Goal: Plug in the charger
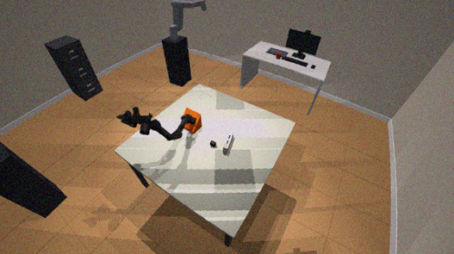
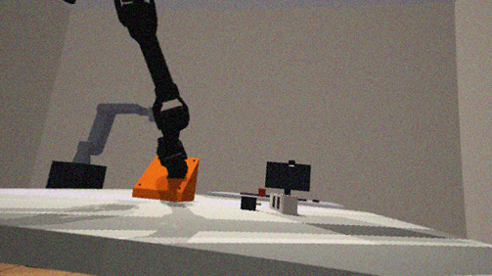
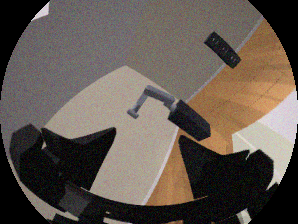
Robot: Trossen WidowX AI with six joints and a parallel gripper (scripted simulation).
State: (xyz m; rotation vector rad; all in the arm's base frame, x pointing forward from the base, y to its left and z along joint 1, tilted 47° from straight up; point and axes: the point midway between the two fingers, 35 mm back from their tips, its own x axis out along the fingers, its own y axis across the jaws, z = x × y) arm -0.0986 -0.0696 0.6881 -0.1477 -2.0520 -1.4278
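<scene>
Now: the two-prong charger 500 mm below my gripper tip, 470 mm to the left of it and 460 mm ahead of it.
</scene>
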